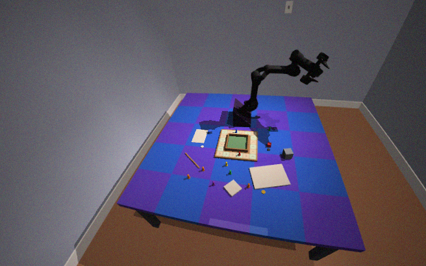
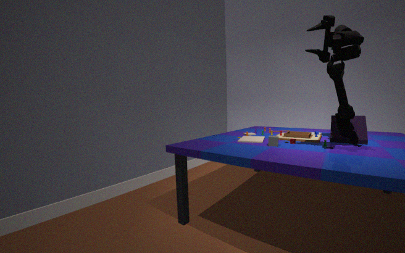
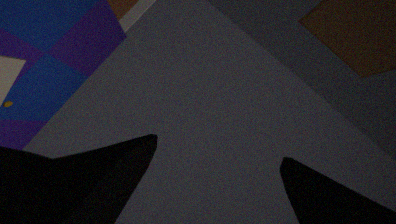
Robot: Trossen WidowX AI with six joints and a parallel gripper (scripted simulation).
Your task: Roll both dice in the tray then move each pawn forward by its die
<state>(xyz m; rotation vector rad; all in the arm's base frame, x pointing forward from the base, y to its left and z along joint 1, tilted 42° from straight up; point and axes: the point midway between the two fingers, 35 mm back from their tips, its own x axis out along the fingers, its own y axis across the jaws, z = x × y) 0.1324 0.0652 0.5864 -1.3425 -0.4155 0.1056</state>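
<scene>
The black disc is 49 cm below my gripper tip, 24 cm to the right of it and 13 cm ahead of it. The rest, counted from my gripper tip: red pawn (46 cm below, 44 cm to the right, 21 cm ahead); then grey cube (46 cm below, 18 cm ahead, 12 cm to the right); then blue pawn (48 cm to the right, 46 cm below, 1 cm behind).
</scene>
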